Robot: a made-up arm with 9 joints.
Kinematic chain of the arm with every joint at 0, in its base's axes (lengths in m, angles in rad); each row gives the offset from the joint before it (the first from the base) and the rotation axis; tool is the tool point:
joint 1: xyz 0 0 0.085 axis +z
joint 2: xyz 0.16 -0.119 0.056 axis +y
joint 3: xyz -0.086 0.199 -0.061 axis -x
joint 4: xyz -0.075 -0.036 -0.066 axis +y
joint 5: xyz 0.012 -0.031 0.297 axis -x
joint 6: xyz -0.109 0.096 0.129 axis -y
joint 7: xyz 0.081 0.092 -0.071 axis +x
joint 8: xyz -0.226 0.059 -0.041 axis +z
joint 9: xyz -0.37 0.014 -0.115 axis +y
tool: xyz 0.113 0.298 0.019
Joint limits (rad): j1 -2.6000..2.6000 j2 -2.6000..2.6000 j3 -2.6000..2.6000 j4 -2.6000..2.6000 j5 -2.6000..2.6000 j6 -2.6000..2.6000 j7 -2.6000..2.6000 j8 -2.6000..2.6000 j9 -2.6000..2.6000
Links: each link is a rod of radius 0.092 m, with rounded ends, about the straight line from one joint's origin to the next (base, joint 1, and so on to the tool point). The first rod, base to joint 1, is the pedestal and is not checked.
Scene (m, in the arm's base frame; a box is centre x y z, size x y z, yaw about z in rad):
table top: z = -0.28
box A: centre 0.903 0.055 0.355 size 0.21 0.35 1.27 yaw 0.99
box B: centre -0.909 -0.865 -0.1 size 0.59 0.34 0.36 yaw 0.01
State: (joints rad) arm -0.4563 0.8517 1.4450 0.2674 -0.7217 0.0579 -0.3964 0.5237 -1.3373
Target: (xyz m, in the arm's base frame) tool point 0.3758 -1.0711 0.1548
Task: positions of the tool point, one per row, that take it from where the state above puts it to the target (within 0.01 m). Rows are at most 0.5 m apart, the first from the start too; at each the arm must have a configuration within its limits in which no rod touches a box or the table.
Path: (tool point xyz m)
1: -0.0377 0.7098 0.7288
2: 0.0685 0.5677 0.9033
3: 0.1653 0.3568 1.0502
4: 0.2252 0.0810 1.1463
5: 0.2206 -0.2398 1.1682
6: 0.3920 -0.2271 1.1405
7: 0.5805 -0.3472 1.0395
8: 0.6895 -0.5929 0.8410
9: 0.6262 -0.8836 0.5386
10: 0.3758 -1.0711 0.1548

